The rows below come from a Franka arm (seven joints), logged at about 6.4 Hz.
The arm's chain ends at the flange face. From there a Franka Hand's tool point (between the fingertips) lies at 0.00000 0.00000 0.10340 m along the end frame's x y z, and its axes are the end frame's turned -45 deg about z.
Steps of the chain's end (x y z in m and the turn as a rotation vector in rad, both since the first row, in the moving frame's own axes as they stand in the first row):
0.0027 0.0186 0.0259 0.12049 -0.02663 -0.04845
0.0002 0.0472 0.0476 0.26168 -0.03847 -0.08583
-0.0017 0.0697 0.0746 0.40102 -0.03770 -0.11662
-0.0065 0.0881 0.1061 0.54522 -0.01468 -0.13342
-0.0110 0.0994 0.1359 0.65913 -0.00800 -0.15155
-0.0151 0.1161 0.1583 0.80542 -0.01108 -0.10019
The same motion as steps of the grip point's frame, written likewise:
-0.0047 0.0042 0.0251 0.10403 0.06637 -0.04845
-0.0181 0.0112 0.0440 0.21224 0.15783 -0.08583
-0.0265 0.0154 0.0663 0.31022 0.25691 -0.11662
-0.0328 0.0164 0.0911 0.39591 0.37515 -0.13342
-0.0376 0.0139 0.1143 0.47173 0.46042 -0.15155
-0.0437 0.0153 0.1266 0.57735 0.56168 -0.10019

